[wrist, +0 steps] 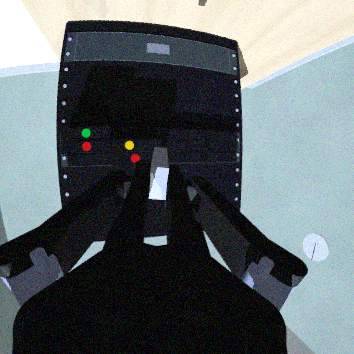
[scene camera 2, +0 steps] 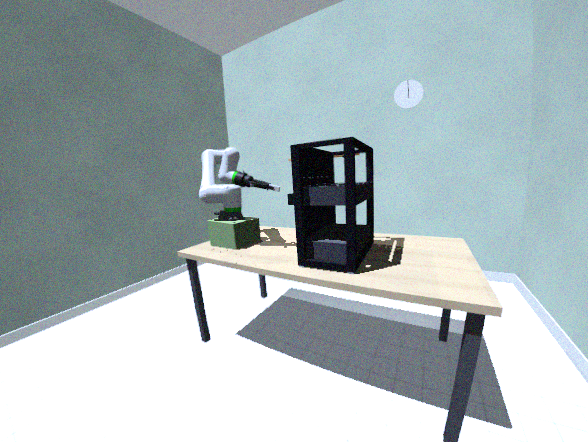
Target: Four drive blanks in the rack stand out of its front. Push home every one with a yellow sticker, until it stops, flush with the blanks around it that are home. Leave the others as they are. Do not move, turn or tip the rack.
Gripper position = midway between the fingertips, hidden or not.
Note:
In view: the gripper (wrist: 159, 158) and a black rack (scene camera 2: 318, 236).
The black rack is seen too in the wrist view (wrist: 123, 88).

